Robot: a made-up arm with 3 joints.
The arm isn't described. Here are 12 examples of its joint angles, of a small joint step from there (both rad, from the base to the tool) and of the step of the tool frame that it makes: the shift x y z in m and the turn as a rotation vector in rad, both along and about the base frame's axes.
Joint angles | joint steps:
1: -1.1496 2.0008 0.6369 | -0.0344 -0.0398 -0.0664
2: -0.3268 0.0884 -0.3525 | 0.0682 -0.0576 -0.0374
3: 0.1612 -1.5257 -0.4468 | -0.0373 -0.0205 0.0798
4: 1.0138 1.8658 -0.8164 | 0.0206 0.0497 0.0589
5: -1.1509 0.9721 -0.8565 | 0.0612 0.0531 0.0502
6: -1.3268 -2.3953 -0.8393 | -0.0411 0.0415 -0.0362
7: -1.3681 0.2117 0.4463 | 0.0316 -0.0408 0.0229
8: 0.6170 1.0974 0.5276 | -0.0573 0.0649 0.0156
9: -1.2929 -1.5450 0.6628 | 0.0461 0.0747 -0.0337
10: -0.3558 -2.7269 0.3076 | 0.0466 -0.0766 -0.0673
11: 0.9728 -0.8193 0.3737 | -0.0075 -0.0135 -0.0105
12: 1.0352 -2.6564 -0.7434 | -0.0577 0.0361 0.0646
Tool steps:
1: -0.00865 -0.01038 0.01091 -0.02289 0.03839 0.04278
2: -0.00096 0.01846 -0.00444 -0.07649 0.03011 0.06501
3: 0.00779 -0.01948 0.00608 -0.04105 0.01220 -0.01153
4: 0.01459 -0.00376 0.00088 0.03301 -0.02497 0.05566
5: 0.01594 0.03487 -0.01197 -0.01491 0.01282 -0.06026
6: -0.00635 -0.03230 -0.01739 0.07000 0.02542 -0.03485
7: 0.00176 0.00159 0.00314 -0.02500 0.01795 0.04017
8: 0.01243 0.00564 0.01141 0.07328 -0.06511 0.01374
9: -0.01896 0.01301 0.02021 -0.01195 -0.00594 -0.07036
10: 0.00518 0.03292 -0.02280 -0.01536 0.10277 0.00407
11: 0.00268 0.00159 0.00506 0.01388 0.01662 -0.00270
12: -0.00898 0.01167 0.03596 0.02023 -0.00072 0.06779
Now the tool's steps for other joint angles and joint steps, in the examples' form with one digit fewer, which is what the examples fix.
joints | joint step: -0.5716 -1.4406 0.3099 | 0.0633 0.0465 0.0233
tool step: -0.0116 0.0350 -0.0003 -0.0846 -0.0277 -0.0416
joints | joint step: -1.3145 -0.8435 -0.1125 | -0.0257 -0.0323 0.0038
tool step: 0.0085 -0.0151 -0.0110 0.0226 0.0007 0.0319
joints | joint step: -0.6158 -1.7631 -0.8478 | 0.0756 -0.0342 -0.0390
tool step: 0.0117 0.0495 0.0041 -0.0377 0.0270 0.0287
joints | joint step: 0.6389 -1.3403 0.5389 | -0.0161 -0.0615 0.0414
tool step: 0.0165 -0.0078 0.0068 -0.0238 0.0490 -0.0305
